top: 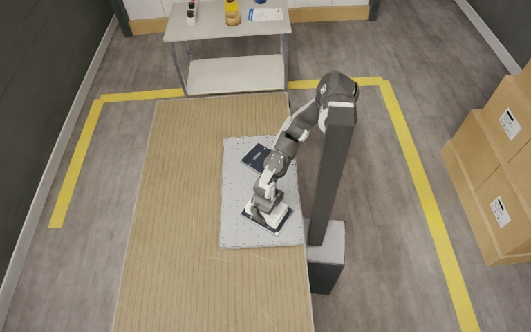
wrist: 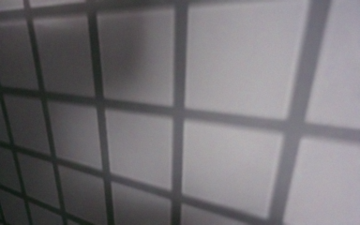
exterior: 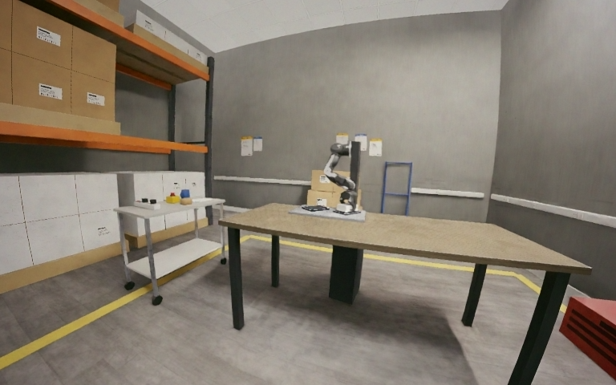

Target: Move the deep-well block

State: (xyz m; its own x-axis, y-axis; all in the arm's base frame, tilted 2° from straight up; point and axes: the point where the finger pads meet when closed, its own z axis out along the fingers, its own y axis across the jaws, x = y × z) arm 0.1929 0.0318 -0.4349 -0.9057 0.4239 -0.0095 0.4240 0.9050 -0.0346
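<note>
Right now my hand is 1 cm below the white deep-well block.
</note>
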